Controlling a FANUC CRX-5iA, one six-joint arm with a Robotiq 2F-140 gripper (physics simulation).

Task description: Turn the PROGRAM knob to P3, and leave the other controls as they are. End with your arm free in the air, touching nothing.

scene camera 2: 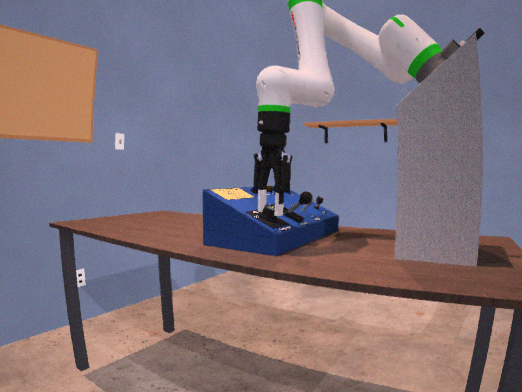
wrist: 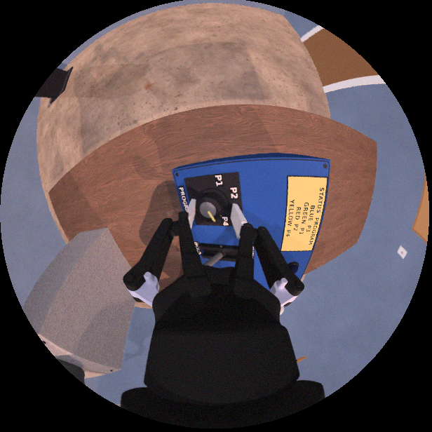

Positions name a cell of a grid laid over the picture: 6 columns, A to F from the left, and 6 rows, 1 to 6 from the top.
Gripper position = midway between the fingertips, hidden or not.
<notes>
In view: my gripper (scene camera 2: D4) and a blue console (scene camera 2: C4).
My gripper shows as well in the wrist view (wrist: C3). The blue console is seen too in the wrist view (wrist: D3).
</notes>
